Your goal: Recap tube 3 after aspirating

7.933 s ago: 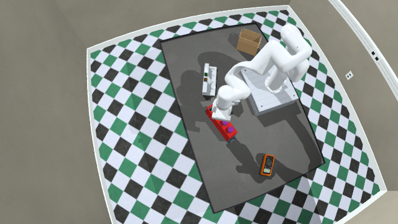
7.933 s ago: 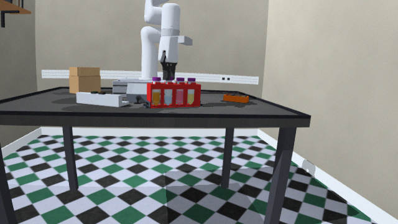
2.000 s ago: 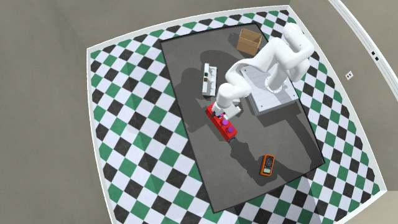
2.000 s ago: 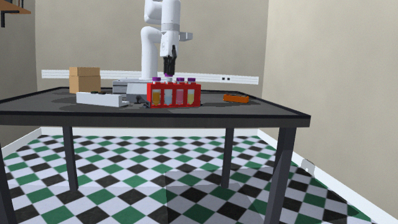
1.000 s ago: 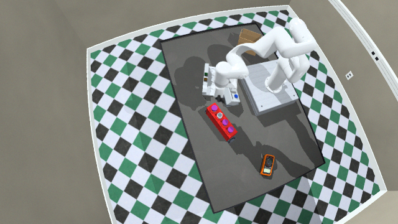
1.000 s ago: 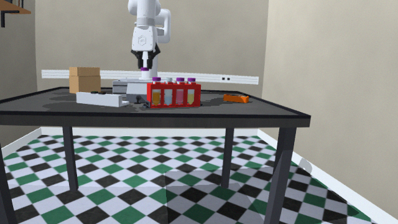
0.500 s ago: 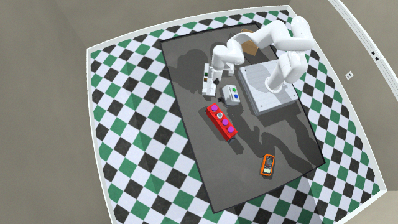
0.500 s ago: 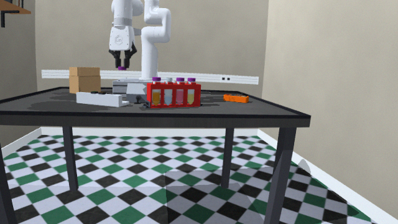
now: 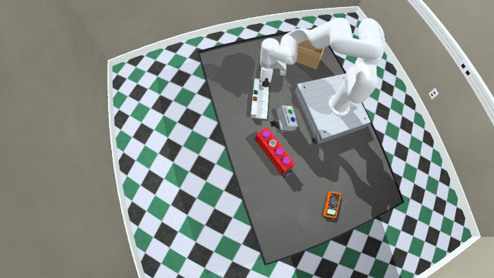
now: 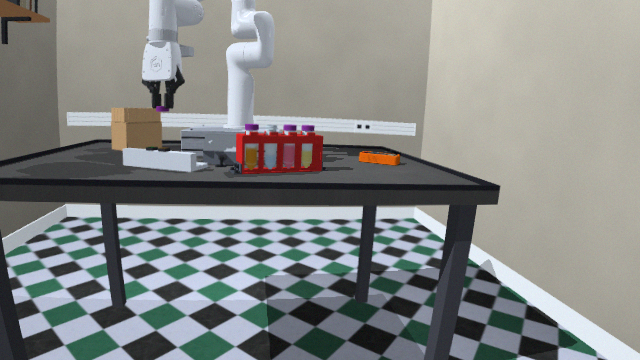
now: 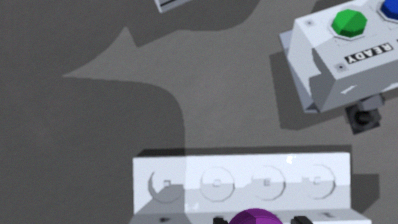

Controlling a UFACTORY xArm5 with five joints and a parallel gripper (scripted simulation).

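Now: hand 19 cm to the right of the blue cycle key, 11 cm above it and 8 cm past it. The rest, counted from my hand: table edge (28 cm ahead, 19 cm to the left, 17 cm below); then green ready key (15 cm to the left, 11 cm below, 9 cm behind); then grey key housing (17 cm to the left, 12 cm below, 7 cm behind).
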